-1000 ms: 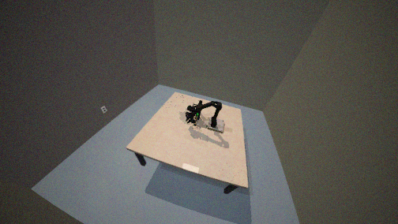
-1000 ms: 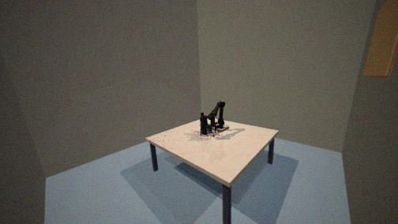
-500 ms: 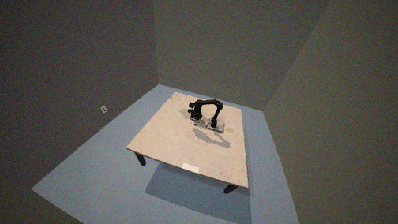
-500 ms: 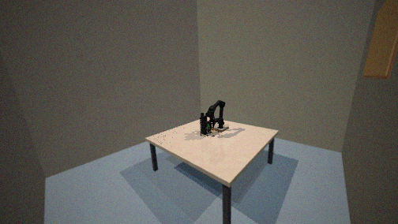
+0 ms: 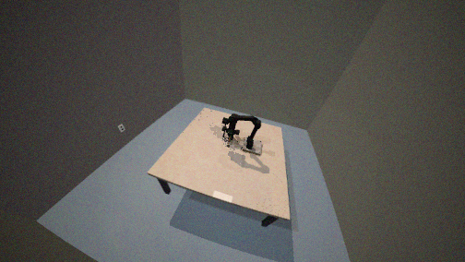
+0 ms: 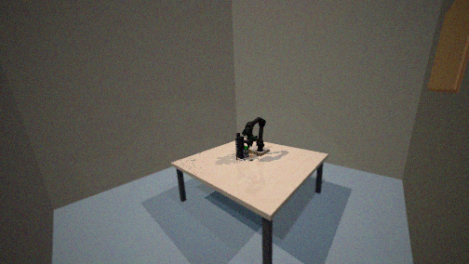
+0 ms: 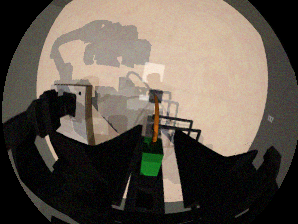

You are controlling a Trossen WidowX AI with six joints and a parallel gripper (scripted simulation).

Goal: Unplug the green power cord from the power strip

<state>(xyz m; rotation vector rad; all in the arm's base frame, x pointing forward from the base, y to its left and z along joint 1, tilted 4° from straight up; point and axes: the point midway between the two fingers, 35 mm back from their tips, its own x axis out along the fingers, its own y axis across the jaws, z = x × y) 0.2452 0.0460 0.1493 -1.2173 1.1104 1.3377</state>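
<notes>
My gripper tip is now 1 cm short of the green plug, 7 cm to the left of it and 1 cm above it.
</notes>
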